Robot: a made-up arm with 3 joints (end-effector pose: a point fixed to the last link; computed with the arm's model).
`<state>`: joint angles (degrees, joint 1 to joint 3).
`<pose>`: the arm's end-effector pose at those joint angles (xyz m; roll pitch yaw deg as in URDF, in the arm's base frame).
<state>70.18 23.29 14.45</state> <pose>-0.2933 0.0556 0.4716 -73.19 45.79 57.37</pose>
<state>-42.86 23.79 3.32</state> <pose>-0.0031 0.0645 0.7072 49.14 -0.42 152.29</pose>
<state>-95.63 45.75 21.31</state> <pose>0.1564 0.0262 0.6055 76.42 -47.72 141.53</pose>
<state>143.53 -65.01 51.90</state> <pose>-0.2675 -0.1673 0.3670 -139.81 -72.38 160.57</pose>
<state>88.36 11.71 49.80</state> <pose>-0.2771 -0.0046 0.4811 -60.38 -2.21 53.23</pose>
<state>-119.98 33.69 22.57</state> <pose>0.1677 0.0403 0.4666 119.11 -52.35 112.34</pose>
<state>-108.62 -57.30 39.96</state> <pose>0.0955 -0.1316 0.3044 176.56 29.20 155.46</pose>
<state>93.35 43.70 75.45</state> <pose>-0.2731 -0.0448 0.4071 -68.17 -0.10 53.29</pose>
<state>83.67 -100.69 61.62</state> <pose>-0.2717 -0.2455 0.5394 73.86 -34.12 -36.82</pose>
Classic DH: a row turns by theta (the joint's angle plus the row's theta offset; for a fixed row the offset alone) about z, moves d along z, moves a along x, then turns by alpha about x. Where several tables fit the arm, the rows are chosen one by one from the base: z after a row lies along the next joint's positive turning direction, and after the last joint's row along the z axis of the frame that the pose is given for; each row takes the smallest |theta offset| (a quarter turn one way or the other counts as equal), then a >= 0, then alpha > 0; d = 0 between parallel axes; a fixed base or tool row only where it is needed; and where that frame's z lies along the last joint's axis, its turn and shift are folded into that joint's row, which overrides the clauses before.
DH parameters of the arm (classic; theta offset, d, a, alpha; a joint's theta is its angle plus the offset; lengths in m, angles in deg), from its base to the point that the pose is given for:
base (fixed): 0 0.48 -0.067 90
joint 1: 0 0.15 -0.055 -90
joint 2: -72.24 0 -0.1344 180
joint 3: -67.19 -0.1056 0.0654 136.19
tool (fixed): 120.45 0.1447 0 0

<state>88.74 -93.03 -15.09</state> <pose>-0.2730 -0.1685 0.6670 -33.23 -32.84 43.56</pose>
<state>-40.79 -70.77 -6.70</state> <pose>0.1983 -0.0945 0.5284 79.82 45.52 97.10</pose>
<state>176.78 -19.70 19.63</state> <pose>-0.1450 0.0102 0.2740 -150.06 -36.87 92.81</pose>
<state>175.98 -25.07 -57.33</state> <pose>-0.0562 0.1023 0.2687 -152.15 -32.94 22.53</pose>
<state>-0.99 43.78 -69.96</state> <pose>-0.3523 -0.0561 0.6950 24.89 36.11 -122.76</pose>
